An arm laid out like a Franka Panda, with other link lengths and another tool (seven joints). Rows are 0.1 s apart.
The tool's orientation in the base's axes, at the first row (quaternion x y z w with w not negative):
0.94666, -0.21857, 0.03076, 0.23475
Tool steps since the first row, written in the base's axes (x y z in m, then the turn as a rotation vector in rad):
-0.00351, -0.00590, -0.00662, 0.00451, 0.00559, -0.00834
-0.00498, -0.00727, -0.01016, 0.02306, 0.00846, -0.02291
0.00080, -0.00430, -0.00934, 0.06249, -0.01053, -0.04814
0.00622, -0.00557, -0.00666, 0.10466, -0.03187, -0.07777
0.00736, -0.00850, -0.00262, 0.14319, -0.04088, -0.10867
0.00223, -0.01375, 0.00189, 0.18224, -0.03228, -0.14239
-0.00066, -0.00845, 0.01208, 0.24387, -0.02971, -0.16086
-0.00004, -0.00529, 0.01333, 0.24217, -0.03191, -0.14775
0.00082, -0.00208, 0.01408, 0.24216, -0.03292, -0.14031
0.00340, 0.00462, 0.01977, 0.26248, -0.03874, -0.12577
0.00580, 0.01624, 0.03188, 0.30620, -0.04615, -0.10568
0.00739, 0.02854, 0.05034, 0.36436, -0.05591, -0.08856
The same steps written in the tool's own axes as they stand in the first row. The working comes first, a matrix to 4 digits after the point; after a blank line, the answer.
The tool's axes in the first row as the columns of a matrix, in the base's axes (used below as rounded here):
0.9026, -0.4283, -0.0444
-0.3994, -0.7942, -0.4579
0.1609, 0.4310, -0.8879

-0.00188, 0.00334, 0.00874, 0.00050, -0.00997, 0.00465
-0.00323, 0.00353, 0.01257, 0.01375, -0.02647, 0.01544
0.00094, -0.00095, 0.01023, 0.05286, -0.03915, 0.04479
0.00677, -0.00111, 0.00819, 0.09468, -0.05303, 0.07900
0.00962, 0.00247, 0.00589, 0.12809, -0.07570, 0.10885
0.00781, 0.01078, 0.00452, 0.15447, -0.11379, 0.13312
0.00472, 0.01220, -0.00683, 0.20610, -0.15018, 0.14560
0.00422, 0.00996, -0.00941, 0.20755, -0.14206, 0.13505
0.00384, 0.00737, -0.01159, 0.20915, -0.13805, 0.12890
0.00440, 0.00340, -0.01982, 0.23215, -0.13586, 0.11776
0.00388, -0.00164, -0.03600, 0.27780, -0.14004, 0.10137
0.00337, -0.00414, -0.05809, 0.33695, -0.14982, 0.08806

